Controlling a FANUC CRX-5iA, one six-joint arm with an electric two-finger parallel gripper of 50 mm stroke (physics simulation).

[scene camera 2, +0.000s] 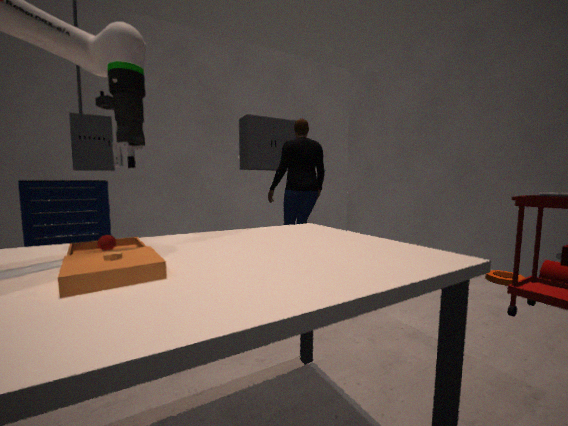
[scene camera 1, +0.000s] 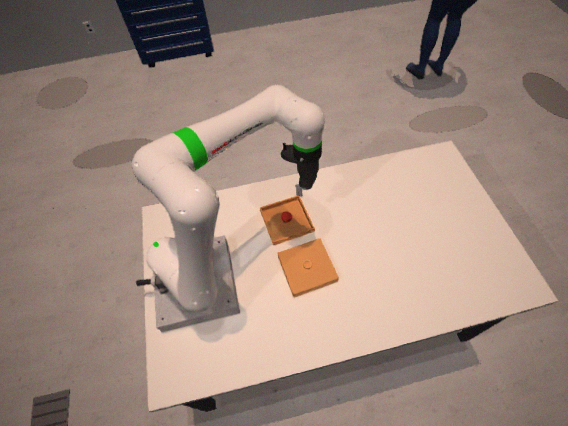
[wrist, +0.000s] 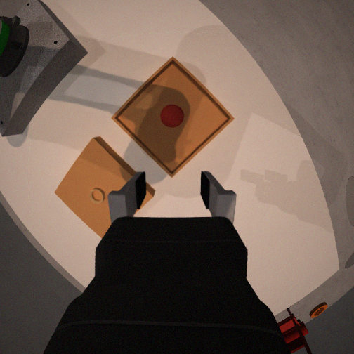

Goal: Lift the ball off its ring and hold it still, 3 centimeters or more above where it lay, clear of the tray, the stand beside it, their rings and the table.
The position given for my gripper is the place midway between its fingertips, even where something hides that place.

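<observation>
There is an orange tray (scene camera 1: 300,224) in my scene, and the wrist view (wrist: 204,116) gives me that tray too. I see an orange stand (scene camera 2: 84,273) as well; the stand appears both in scene camera 1 (scene camera 1: 307,267) and in the wrist view (wrist: 98,169). As for my gripper (scene camera 2: 125,167), I also find it in the wrist view (wrist: 172,182).
</observation>
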